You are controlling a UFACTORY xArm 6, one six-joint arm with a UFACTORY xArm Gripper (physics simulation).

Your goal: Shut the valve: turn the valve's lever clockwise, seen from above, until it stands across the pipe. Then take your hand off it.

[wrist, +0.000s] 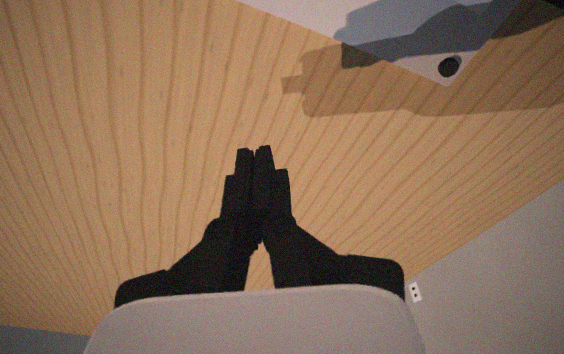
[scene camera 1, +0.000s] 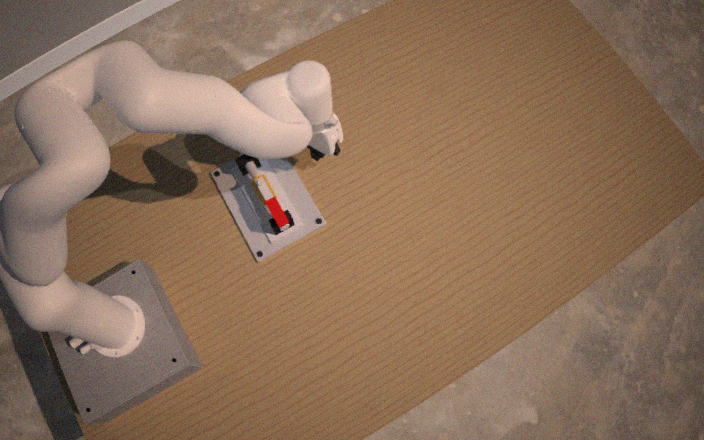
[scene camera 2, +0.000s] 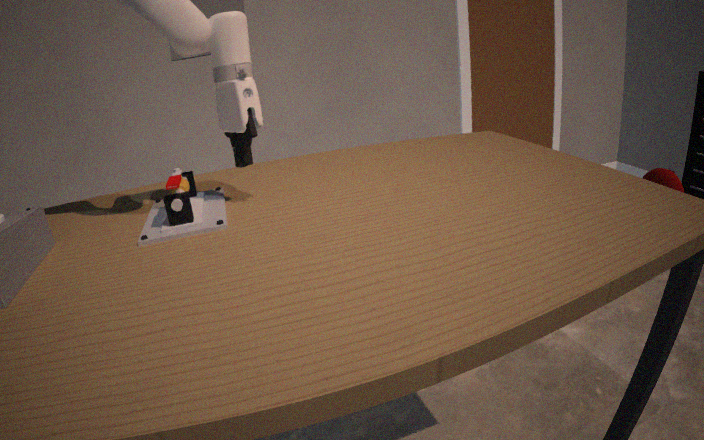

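The valve's red lever (scene camera 1: 277,210) (scene camera 2: 173,181) lies lengthwise along the pipe, over its near part, not across it. The yellow valve body (scene camera 1: 271,184) (scene camera 2: 184,183) sits mid-pipe, between two black supports. They stand on a grey base plate (scene camera 1: 311,212) (scene camera 2: 210,220), whose corner also shows in the wrist view (wrist: 300,10). My gripper (scene camera 1: 326,153) (scene camera 2: 243,165) (wrist: 259,166) is shut and empty, its fingertips together. It hangs above the table beyond the plate's far right side, apart from the lever. The lever does not show in the wrist view.
The arm's mounting block (scene camera 1: 155,311) (scene camera 2: 25,254) stands on the wooden table (scene camera 1: 441,207) (scene camera 2: 389,259) near the plate. The arm reaches over the plate's back edge in scene camera 1. A wall (scene camera 2: 337,67) (wrist: 500,275) stands behind the table.
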